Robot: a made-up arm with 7 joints.
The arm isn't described. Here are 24 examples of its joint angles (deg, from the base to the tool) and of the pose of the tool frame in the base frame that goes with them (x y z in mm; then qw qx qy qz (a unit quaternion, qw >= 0)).
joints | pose
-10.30 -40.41 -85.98 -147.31 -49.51 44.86 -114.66 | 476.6 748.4 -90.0 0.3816 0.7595 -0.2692 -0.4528
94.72 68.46 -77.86 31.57 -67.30 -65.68 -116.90 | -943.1 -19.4 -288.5 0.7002 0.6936 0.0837 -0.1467
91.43 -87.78 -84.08 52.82 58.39 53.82 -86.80 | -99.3 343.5 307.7 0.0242 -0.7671 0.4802 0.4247
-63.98 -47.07 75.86 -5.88 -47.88 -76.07 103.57 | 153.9 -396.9 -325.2 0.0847 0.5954 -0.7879 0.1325
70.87 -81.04 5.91 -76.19 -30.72 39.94 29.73 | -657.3 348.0 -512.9 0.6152 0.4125 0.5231 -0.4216
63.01 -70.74 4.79 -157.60 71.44 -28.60 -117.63 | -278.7 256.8 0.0 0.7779 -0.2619 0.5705 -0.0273
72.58 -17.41 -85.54 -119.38 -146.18 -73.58 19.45 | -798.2 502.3 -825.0 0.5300 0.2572 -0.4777 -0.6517
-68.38 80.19 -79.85 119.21 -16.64 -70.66 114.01 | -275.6 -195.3 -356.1 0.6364 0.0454 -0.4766 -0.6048
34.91 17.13 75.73 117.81 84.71 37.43 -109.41 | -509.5 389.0 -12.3 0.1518 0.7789 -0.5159 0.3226
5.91 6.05 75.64 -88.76 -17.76 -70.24 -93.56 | -833.0 145.6 58.9 0.7074 -0.6976 -0.1012 -0.0521
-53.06 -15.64 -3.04 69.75 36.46 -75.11 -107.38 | 406.4 -135.5 -397.7 0.6328 0.4595 0.2709 0.5613
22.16 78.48 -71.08 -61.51 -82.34 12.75 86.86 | -330.3 562.4 -527.3 0.6027 0.4178 0.5234 0.4339
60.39 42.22 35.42 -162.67 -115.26 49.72 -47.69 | -779.2 -692.4 193.2 0.3622 -0.0014 0.9123 0.1912
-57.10 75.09 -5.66 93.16 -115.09 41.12 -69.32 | 487.0 220.3 757.7 0.2774 -0.8255 0.4870 0.0670
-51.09 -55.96 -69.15 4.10 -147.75 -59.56 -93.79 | 428.6 595.6 -200.3 0.0753 -0.8020 0.5916 -0.0327
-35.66 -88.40 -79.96 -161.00 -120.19 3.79 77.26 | 440.2 643.3 -89.6 0.0169 0.8316 0.2542 -0.4935
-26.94 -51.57 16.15 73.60 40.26 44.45 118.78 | -135.5 408.2 -208.5 0.3841 0.8694 0.3082 -0.0400
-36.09 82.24 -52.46 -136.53 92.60 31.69 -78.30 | -286.3 133.5 -436.5 0.9684 0.1462 0.1682 -0.1119
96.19 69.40 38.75 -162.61 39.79 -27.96 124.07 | -851.5 -265.3 -106.6 0.1836 0.2929 0.9095 0.2311
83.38 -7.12 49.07 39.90 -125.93 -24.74 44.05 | 370.7 -339.9 -16.3 0.1749 0.6739 -0.7100 0.1060
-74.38 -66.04 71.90 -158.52 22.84 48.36 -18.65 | 159.9 224.8 -217.7 0.3419 -0.2430 -0.3111 0.8528
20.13 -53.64 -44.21 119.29 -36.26 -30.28 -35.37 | -503.3 -139.6 -52.4 0.7162 0.2533 0.6502 0.0121
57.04 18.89 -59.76 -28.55 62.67 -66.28 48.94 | 115.3 -206.7 -155.2 0.8715 -0.0232 0.3644 0.3275
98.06 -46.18 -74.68 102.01 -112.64 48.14 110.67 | -581.4 -10.6 22.2 0.2569 -0.6960 0.5824 0.3321
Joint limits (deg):
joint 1: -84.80..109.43
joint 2: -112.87..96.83
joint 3: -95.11..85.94
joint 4: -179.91..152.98
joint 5: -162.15..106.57
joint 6: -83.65..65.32
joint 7: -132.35..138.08
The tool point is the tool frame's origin. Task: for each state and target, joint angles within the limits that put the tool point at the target. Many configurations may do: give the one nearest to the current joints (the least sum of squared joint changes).
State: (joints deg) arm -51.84 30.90 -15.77 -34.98 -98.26 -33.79 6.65
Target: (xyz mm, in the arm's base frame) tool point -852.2 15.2 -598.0
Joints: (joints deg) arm -13.88 -1.81 19.33 -34.58 -104.01 -40.51 7.45
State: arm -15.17 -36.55 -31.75 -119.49 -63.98 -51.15 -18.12
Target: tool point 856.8 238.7 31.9
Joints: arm -50.92 -25.87 -43.27 -119.25 -27.01 -43.84 -26.85
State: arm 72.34 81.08 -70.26 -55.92 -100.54 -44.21 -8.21
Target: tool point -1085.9 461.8 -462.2
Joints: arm 67.31 67.86 -89.05 -39.62 -81.38 -41.17 3.88
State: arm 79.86 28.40 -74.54 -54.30 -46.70 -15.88 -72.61
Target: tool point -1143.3 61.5 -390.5
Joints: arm 100.43 28.28 -61.11 -48.40 -54.50 -14.33 -65.06
